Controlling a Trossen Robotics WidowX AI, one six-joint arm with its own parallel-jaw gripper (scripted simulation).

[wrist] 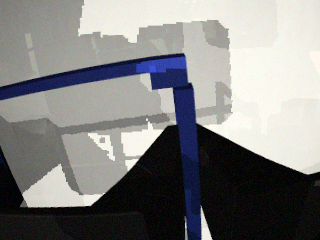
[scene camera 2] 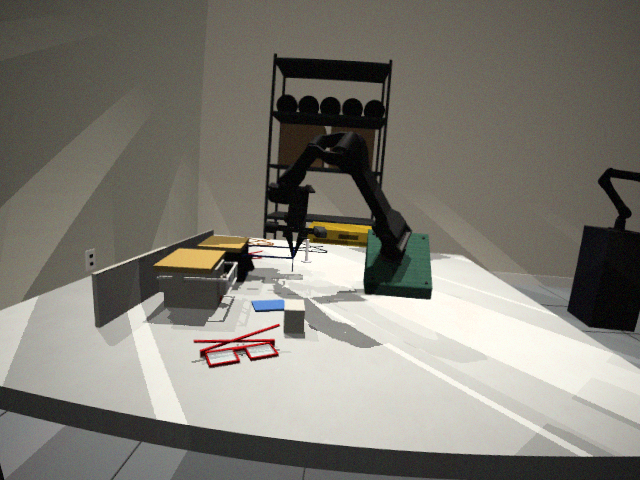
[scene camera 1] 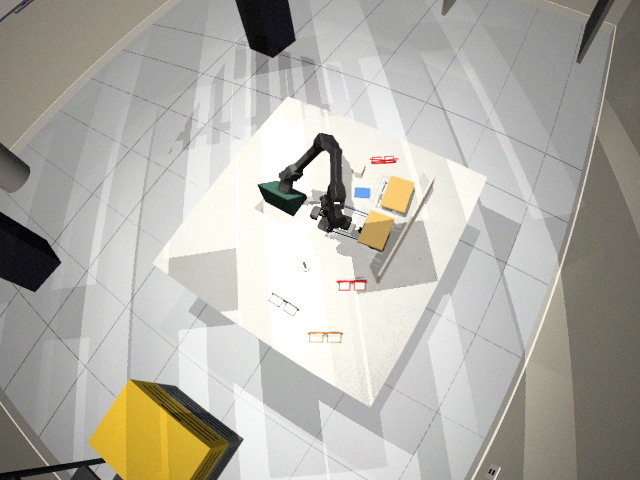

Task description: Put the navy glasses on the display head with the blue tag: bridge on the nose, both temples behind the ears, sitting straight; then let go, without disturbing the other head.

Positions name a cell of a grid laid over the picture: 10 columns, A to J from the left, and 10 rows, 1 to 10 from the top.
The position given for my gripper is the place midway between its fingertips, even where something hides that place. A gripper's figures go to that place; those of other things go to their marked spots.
Labels:
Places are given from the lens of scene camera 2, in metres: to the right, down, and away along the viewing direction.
my gripper (scene camera 2: E6): -0.08, 0.05, 1.05
small grey cube (scene camera 2: E7): -0.05, 0.14, 0.66

